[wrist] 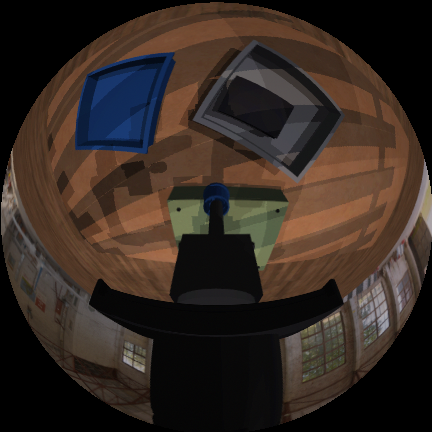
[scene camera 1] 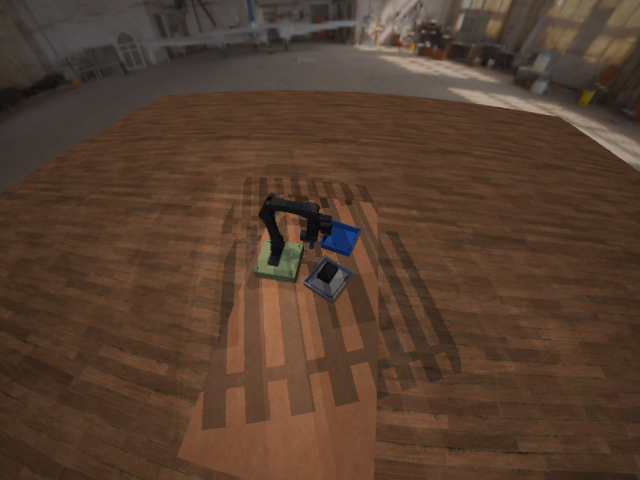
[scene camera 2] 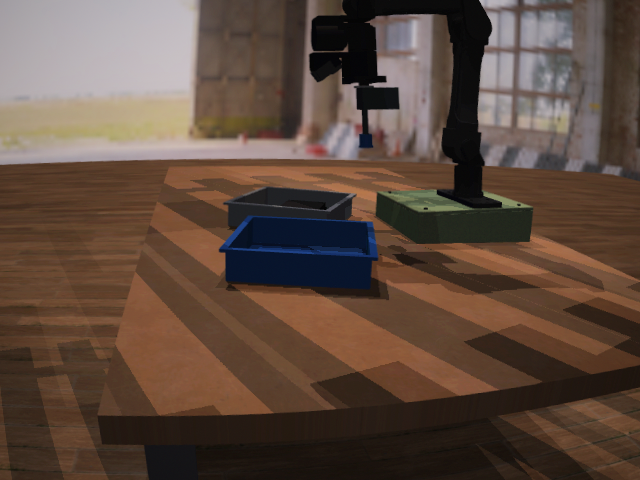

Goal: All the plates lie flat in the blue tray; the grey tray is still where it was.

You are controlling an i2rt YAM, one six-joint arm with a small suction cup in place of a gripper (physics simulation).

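Frame: origin at the arm's base, x ahead, y left, z up, level; millimetres.
Where they show: hand, its tool point: (wrist: 215,194) (scene camera 1: 311,247) (scene camera 2: 366,147); arm's base, origin of its link: (scene camera 1: 276,253) (scene camera 2: 467,200).
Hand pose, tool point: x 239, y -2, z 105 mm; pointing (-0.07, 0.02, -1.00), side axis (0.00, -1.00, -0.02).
Observation:
Each offset is from my tool point to the centre of the thing. Level surfaces: height alone.
A black rectangular plate @(113 mm ahead, 72 mm right, 138 mm down) (scene camera 1: 327,272) (scene camera 2: 307,204) (wrist: 257,106) lies in the grey tray @(121 mm ahead, 119 mm right, 148 mm down) (scene camera 1: 316,289) (scene camera 2: 237,215) (wrist: 302,117); whether it is one plate or a stack is hard to tell. The blue tray @(167 mm ahead, 225 mm left, 148 mm down) (scene camera 1: 341,238) (scene camera 2: 297,269) (wrist: 117,107) stands apart from the grey tray, and no plate can be made out in it. My suction cup (scene camera 1: 311,245) (scene camera 2: 366,141) (wrist: 216,194) is small and blue, points down and holds nothing. It hangs high above the table, between the green base and the trays, over neither tray.
The green base block (scene camera 1: 263,266) (scene camera 2: 465,227) (wrist: 195,215) carries the arm and stands beside the trays. Both trays have raised walls. The wooden table @(173 mm down) (scene camera 2: 289,356) has its edge beyond the blue tray in the second scene view, toward the camera. Striped shadows cross the table.

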